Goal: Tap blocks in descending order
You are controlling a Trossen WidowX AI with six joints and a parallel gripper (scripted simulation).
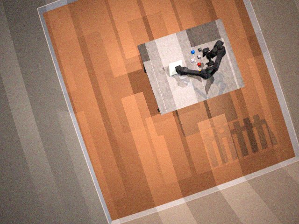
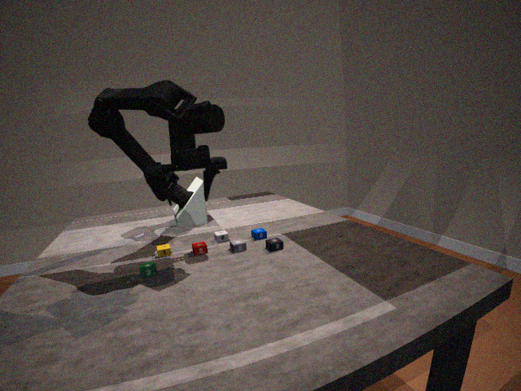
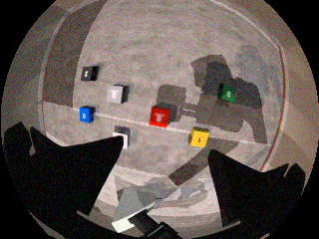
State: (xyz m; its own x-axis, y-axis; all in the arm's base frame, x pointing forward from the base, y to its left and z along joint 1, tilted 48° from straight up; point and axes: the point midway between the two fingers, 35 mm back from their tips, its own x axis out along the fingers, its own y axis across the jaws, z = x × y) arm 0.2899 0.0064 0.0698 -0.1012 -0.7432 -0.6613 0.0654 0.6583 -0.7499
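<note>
Now: gripper tip 11 cm above the grey block, 10 cm to the right of it and 4 cm short of it. The rest, counted from my gripper tip: yellow block 11 cm below, 7 cm to the right, 3 cm behind; white block 11 cm below, 9 cm to the left, 6 cm behind; red block 11 cm below, 1 cm to the left.
</note>
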